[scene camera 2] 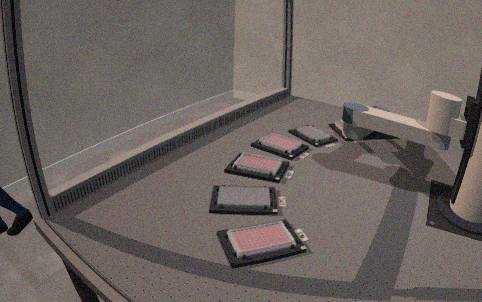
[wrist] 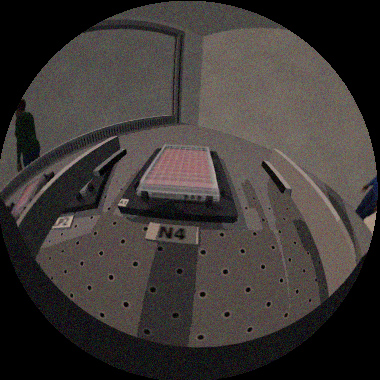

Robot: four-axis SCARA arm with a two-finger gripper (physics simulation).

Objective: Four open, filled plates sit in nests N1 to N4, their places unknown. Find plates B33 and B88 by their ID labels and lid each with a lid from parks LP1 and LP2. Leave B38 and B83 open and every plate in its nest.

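Seen in the pictures: gripper, fingertip midpoint: (wrist: 193,144); arm's base at its link origin: (scene camera 2: 467,214).
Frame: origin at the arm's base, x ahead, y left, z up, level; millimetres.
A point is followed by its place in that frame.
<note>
My gripper (scene camera 2: 356,132) (wrist: 193,144) @(x 521, y -352, z 74 mm) is open and empty, its fingers on either side of the filled plate in nest N4. That plate (wrist: 182,167) @(x 546, y -361, z 36 mm) is pink, open and seated in its black nest (wrist: 177,212) @(x 502, y -318, z 24 mm); small dark marks on its near side are unreadable. In the scene view the gripper partly covers nest N4 (scene camera 2: 340,132) @(x 584, y -319, z 25 mm). Pink plates (scene camera 2: 261,237) @(x 515, y 425, z 37 mm) (scene camera 2: 257,164) @(x 699, y 139, z 38 mm) (scene camera 2: 280,142) @(x 722, y -48, z 36 mm) sit in three other nests, their ID labels unreadable. Grey lids (scene camera 2: 243,196) @(x 642, y 298, z 31 mm) (scene camera 2: 314,133) @(x 663, y -219, z 31 mm) lie on the two lid parks. In the wrist view my left finger partly hides park LP2 (wrist: 75,200) @(x 596, y -220, z 23 mm).
The N4 tag (wrist: 172,233) @(x 492, y -304, z 15 mm) lies in front of its nest, and the partly hidden LP2 tag (wrist: 63,221) @(x 579, y -193, z 15 mm) is to the left. The arm (scene camera 2: 395,120) @(x 322, y 34, z 235 mm) reaches in from its column (scene camera 2: 470,185) @(x 41, y 62, z 124 mm) at the right. A slotted rail (scene camera 2: 170,148) @(x 1004, y 187, z 24 mm) edges the table's far left side.
</note>
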